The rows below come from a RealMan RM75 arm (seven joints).
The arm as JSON. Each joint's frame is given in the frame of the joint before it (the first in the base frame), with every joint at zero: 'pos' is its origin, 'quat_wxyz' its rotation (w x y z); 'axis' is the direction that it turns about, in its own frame. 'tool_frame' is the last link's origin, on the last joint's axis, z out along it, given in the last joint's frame.
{
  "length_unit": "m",
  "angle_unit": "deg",
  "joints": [
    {
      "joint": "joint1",
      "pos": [
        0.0,
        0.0,
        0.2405
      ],
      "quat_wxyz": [
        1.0,
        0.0,
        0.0,
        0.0
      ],
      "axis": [
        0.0,
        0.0,
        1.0
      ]
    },
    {
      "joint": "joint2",
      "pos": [
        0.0,
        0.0,
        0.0
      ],
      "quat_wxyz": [
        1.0,
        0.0,
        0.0,
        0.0
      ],
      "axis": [
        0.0,
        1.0,
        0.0
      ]
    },
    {
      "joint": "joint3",
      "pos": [
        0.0,
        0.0,
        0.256
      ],
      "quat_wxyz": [
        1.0,
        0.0,
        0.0,
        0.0
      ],
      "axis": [
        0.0,
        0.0,
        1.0
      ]
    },
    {
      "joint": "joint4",
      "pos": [
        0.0,
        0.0,
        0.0
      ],
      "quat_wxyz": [
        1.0,
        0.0,
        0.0,
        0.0
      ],
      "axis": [
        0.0,
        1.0,
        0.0
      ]
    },
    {
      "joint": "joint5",
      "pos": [
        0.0,
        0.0,
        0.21
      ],
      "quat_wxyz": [
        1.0,
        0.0,
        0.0,
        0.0
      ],
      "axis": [
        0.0,
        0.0,
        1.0
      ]
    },
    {
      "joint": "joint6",
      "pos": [
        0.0,
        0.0,
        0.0
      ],
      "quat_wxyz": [
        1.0,
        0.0,
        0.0,
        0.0
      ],
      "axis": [
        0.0,
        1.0,
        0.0
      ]
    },
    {
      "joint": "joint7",
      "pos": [
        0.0,
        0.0,
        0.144
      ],
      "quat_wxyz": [
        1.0,
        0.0,
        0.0,
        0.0
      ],
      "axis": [
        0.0,
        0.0,
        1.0
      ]
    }
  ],
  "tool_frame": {
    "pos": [
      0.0,
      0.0,
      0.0
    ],
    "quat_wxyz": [
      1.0,
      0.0,
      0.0,
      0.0
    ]
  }
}
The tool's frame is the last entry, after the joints.
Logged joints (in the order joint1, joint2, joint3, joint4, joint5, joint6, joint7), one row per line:
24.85, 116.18, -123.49, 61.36, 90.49, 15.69, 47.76
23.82, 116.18, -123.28, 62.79, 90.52, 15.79, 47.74
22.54, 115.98, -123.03, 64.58, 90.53, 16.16, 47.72
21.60, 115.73, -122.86, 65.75, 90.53, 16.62, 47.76
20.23, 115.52, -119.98, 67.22, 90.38, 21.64, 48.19
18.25, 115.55, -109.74, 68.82, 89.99, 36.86, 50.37
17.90, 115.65, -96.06, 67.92, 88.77, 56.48, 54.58
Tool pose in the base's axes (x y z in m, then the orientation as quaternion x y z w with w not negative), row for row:
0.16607, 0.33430, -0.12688, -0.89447, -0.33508, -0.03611, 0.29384
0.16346, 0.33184, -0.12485, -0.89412, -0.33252, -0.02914, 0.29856
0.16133, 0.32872, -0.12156, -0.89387, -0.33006, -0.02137, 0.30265
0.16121, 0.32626, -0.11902, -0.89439, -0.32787, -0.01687, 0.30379
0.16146, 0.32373, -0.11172, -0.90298, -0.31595, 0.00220, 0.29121
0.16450, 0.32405, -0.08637, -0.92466, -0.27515, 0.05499, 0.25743
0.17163, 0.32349, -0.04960, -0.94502, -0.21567, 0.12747, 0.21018
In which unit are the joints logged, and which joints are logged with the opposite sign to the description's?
The joints are logged in degrees. Opposite sign: joint4, joint5, joint6.
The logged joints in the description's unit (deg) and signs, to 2 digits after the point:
24.85, 116.18, -123.49, -61.36, -90.49, -15.69, 47.76
23.82, 116.18, -123.28, -62.79, -90.52, -15.79, 47.74
22.54, 115.98, -123.03, -64.58, -90.53, -16.16, 47.72
21.60, 115.73, -122.86, -65.75, -90.53, -16.62, 47.76
20.23, 115.52, -119.98, -67.22, -90.38, -21.64, 48.19
18.25, 115.55, -109.74, -68.82, -89.99, -36.86, 50.37
17.90, 115.65, -96.06, -67.92, -88.77, -56.48, 54.58

